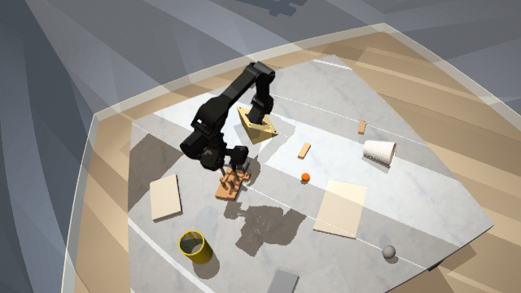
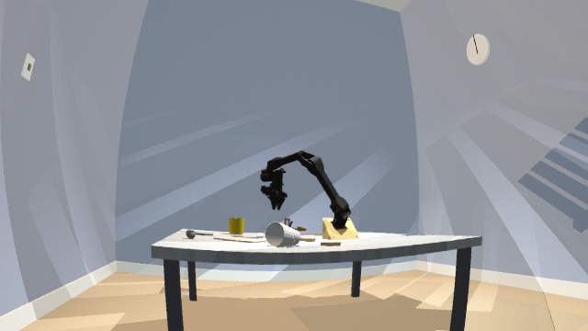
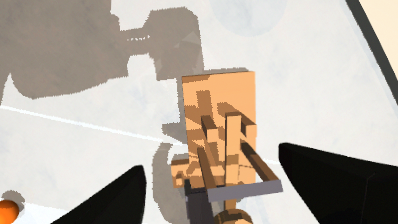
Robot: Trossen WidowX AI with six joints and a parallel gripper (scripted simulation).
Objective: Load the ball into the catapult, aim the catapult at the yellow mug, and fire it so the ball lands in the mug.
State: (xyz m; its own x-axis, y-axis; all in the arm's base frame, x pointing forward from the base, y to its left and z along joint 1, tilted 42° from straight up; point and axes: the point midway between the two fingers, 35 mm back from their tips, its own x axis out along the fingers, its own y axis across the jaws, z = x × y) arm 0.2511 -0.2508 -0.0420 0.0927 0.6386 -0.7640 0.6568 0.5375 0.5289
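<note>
The orange ball lies 25 cm to the left of my gripper tip, 14 cm below it and 9 cm ahead of it. Also, from my gripper tip: catapult 10 cm below, 7 cm behind, 5 cm to the left; then yellow mug 21 cm to the right, 17 cm ahead, 12 cm below; then flat tan board 29 cm to the left, 27 cm ahead, 15 cm below.
</note>
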